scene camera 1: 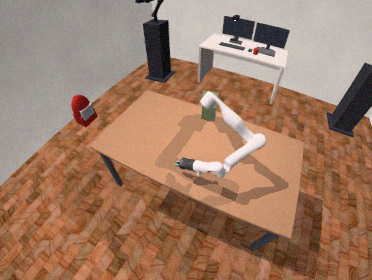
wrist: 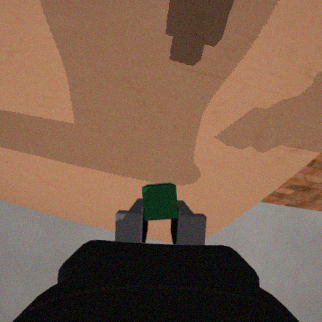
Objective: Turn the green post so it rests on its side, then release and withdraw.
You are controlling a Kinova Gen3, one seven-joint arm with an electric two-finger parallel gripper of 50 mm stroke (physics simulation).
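Note:
The green post (wrist: 160, 201) is between the two fingertips in the wrist view, with its square end face showing; its far length is hidden. In the scene view a small bit of green shows at the fingertips. My gripper (scene camera 1: 178, 163) (wrist: 159, 214) is shut on the post. The hand lies roughly level, pointing left in the scene view, and is raised above the table (scene camera 1: 135, 120) (wrist: 30, 172), with its shadow apart from it. How far the post is above the table is hard to tell.
A green block-like stand (scene camera 1: 209, 113) is at the arm's base at the table's back edge. The front table edge is near the hand. A white desk (scene camera 1: 245, 53) with monitors, dark pedestals (scene camera 1: 158, 50) and a red object (scene camera 1: 80, 107) stand beyond the table.

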